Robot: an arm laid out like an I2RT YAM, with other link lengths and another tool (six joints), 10 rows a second.
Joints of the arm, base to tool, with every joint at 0 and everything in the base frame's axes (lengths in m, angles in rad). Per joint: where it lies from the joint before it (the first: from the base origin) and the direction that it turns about. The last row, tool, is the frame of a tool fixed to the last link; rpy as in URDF.
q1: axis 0 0 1 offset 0.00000 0.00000 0.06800
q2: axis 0 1 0 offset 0.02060 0.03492 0.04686
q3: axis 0 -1 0 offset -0.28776 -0.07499 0.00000
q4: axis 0 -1 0 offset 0.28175 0.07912 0.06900
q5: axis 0 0 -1 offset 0.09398 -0.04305 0.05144
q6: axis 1 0 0 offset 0.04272 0.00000 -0.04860
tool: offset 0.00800 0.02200 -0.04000 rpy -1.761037 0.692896 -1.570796
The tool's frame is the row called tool.
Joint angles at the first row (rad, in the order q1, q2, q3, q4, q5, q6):
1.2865, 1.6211, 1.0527, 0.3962, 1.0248, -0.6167
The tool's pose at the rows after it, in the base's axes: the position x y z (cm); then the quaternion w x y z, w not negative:
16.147 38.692 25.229 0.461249 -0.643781 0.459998 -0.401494
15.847 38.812 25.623 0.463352 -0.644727 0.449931 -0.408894
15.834 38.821 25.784 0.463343 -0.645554 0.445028 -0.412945
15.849 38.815 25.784 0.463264 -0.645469 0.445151 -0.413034
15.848 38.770 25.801 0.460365 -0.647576 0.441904 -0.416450
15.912 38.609 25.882 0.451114 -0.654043 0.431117 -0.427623
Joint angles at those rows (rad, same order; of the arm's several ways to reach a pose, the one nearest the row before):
1.2991, 1.6211, 1.0527, 0.4381, 1.0431, -0.6731
1.3094, 1.6211, 1.0527, 0.4694, 1.0473, -0.7177
1.3109, 1.6215, 1.0527, 0.4831, 1.0466, -0.7399
1.3105, 1.6215, 1.0527, 0.4831, 1.0466, -0.7399
1.3109, 1.6215, 1.0527, 0.4831, 1.0470, -0.7517
1.3106, 1.6215, 1.0527, 0.4850, 1.0466, -0.7918

